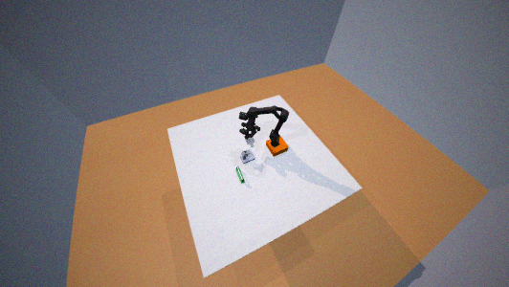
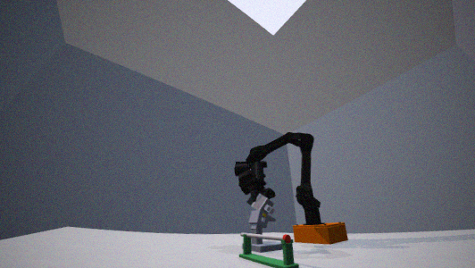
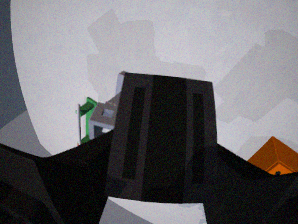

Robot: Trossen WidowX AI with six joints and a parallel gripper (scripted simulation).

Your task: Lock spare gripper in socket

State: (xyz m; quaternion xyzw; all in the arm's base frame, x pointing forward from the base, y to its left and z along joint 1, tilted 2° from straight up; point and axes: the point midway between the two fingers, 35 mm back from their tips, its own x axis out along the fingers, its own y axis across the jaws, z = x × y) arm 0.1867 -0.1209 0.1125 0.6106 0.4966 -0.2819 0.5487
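Right now my gripper tip is 2 cm to the right of the spare gripper. From my gripper tip the other things lie so: grey mount 9 cm below, 8 cm to the left, 7 cm ahead; then green cradle 20 cm to the left, 20 cm ahead, 11 cm below.
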